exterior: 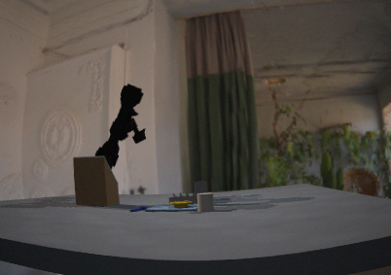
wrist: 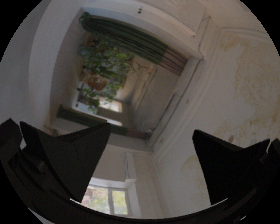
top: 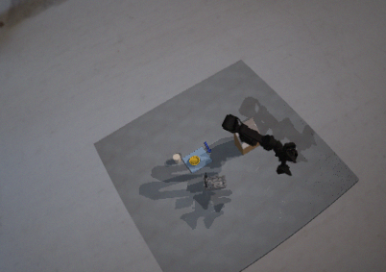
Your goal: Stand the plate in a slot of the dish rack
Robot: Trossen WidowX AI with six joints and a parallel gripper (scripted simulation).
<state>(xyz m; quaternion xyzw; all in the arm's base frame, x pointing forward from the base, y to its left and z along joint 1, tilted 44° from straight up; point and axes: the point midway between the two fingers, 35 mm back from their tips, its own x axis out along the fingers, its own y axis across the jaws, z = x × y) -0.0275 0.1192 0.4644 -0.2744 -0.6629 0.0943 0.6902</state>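
My gripper tip is 38 cm short of the yellow plate, 49 cm to the left of it and 37 cm above it. From my gripper tip the other things lie so: dish rack (33 cm ahead, 29 cm to the right, 36 cm below); then cup (48 cm ahead, 55 cm to the right, 36 cm below).
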